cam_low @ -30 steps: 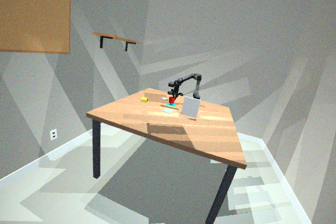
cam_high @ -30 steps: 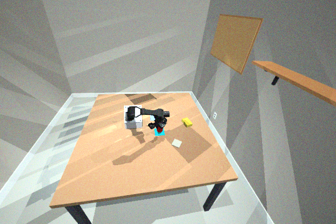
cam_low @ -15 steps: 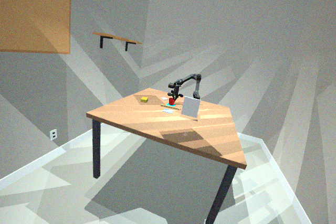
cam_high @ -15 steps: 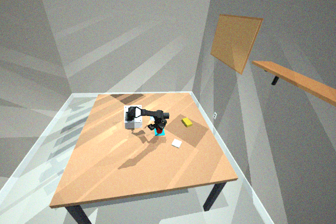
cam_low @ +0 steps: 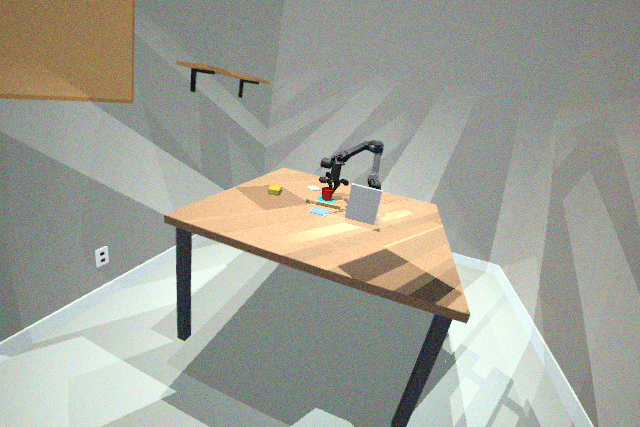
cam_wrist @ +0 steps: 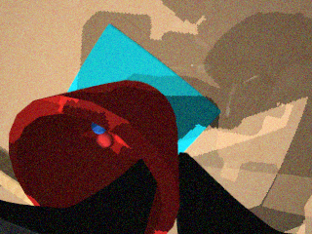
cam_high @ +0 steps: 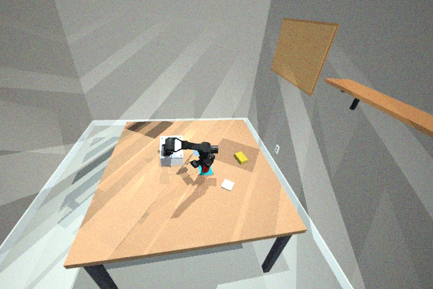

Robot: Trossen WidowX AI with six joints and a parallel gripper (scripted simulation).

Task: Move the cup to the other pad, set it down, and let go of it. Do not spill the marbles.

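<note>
Now: the red cup 2 cm to the left of my gripper tip and 2 cm ahead of it. Also, from my gripper tip: cyan pad 5 cm below, 2 cm to the left, 2 cm ahead; flat white tile 18 cm ahead, 13 cm to the right, 4 cm below; blue marble 4 cm ahead, 3 cm to the left, 3 cm below.
</note>
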